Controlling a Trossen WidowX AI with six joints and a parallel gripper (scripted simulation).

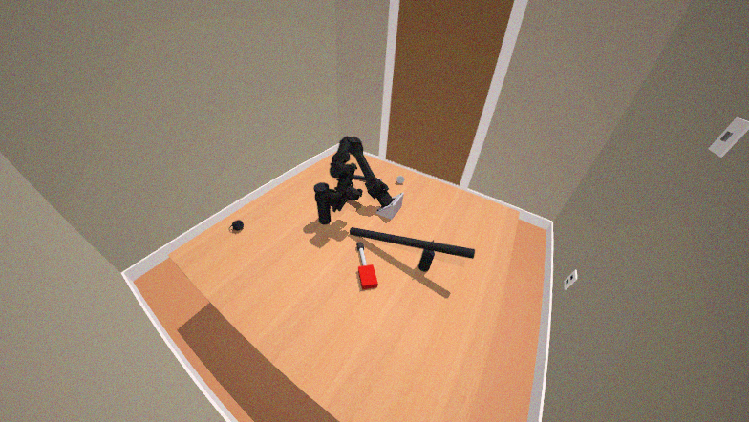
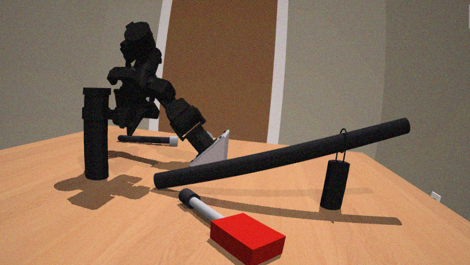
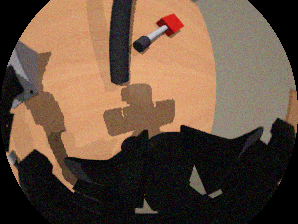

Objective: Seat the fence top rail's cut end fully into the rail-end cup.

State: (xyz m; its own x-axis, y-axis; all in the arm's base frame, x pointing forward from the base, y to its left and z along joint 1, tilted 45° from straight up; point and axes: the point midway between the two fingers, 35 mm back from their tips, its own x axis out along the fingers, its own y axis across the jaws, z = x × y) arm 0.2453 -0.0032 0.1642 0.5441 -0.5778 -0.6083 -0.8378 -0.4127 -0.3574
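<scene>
The red-headed mallet is 90 mm ahead of my gripper tip, 210 mm to the left of it and 100 mm below it. The rest, counted from my gripper tip: short black line post 40 mm behind, 430 mm to the left, 10 mm below.
</scene>
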